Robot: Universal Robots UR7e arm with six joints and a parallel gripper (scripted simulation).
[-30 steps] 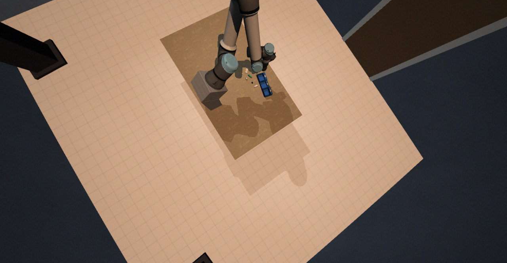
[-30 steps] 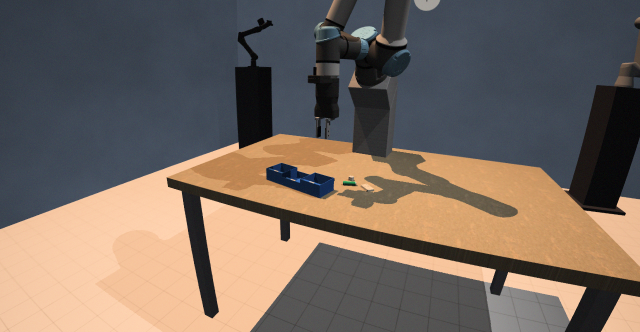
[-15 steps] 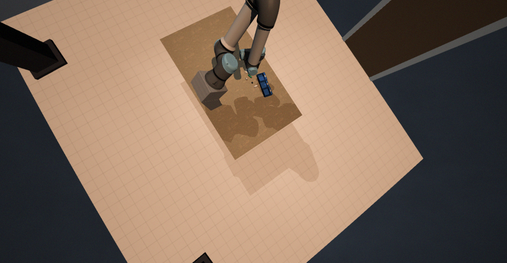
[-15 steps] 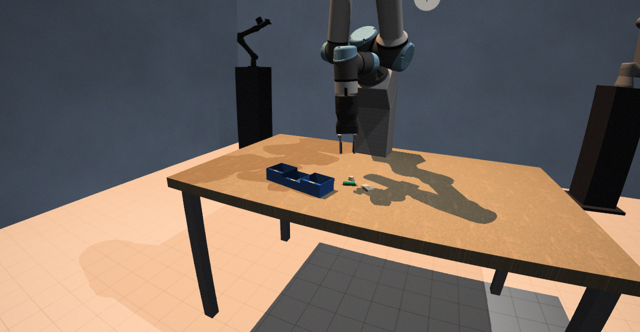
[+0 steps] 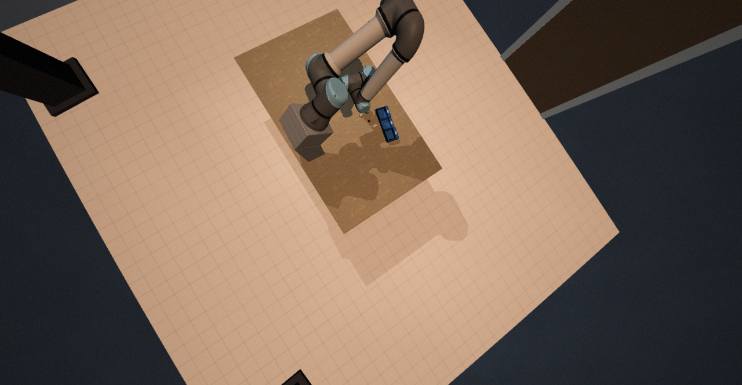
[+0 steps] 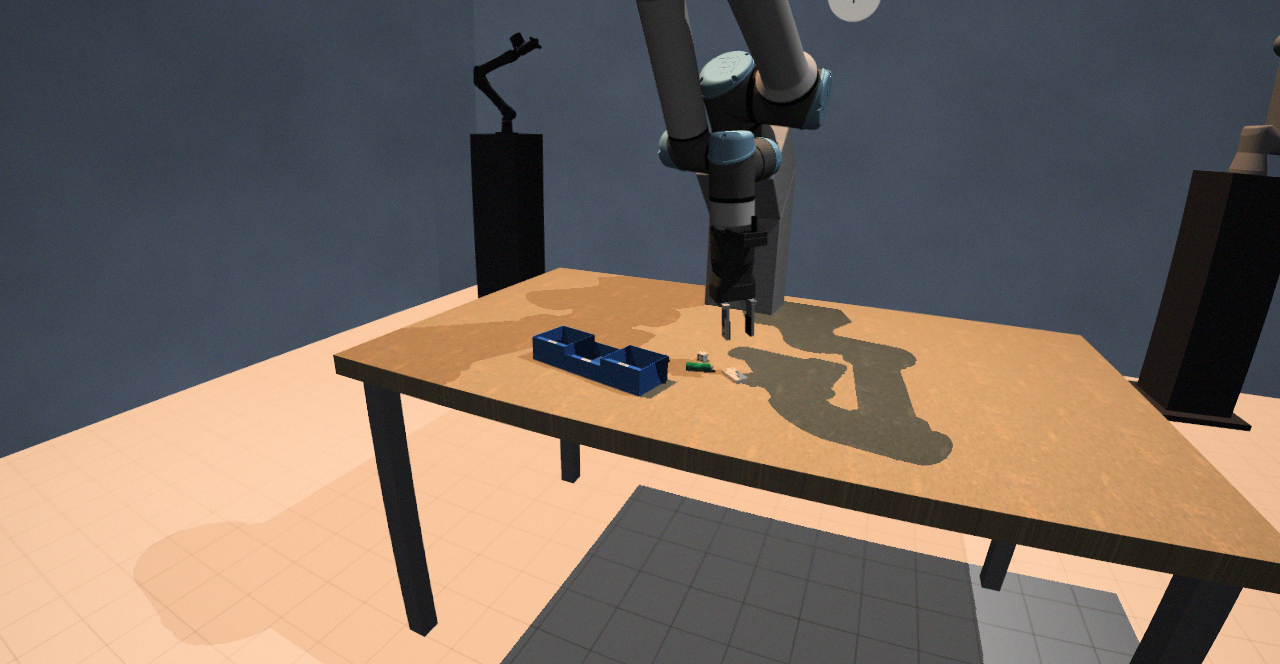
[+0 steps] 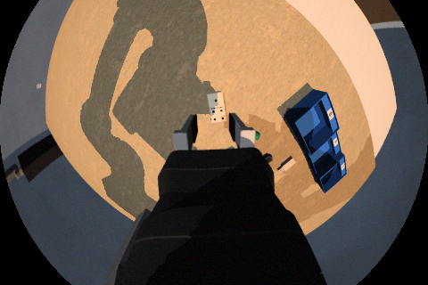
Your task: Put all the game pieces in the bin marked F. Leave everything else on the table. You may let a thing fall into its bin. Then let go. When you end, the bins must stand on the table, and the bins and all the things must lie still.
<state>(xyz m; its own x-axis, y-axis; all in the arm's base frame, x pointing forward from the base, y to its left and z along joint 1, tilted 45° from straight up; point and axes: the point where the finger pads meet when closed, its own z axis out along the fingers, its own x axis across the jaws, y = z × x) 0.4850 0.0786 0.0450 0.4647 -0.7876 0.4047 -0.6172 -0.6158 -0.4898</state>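
Now: the pale domino-like tile 90 mm below my hand. Also, from my hand: green cylinder: 90 mm below, 70 mm to the right, 10 mm behind; black piece: 140 mm to the right, 90 mm below, 30 mm behind; pale cube: 90 mm below, 70 mm to the right, 60 mm behind.
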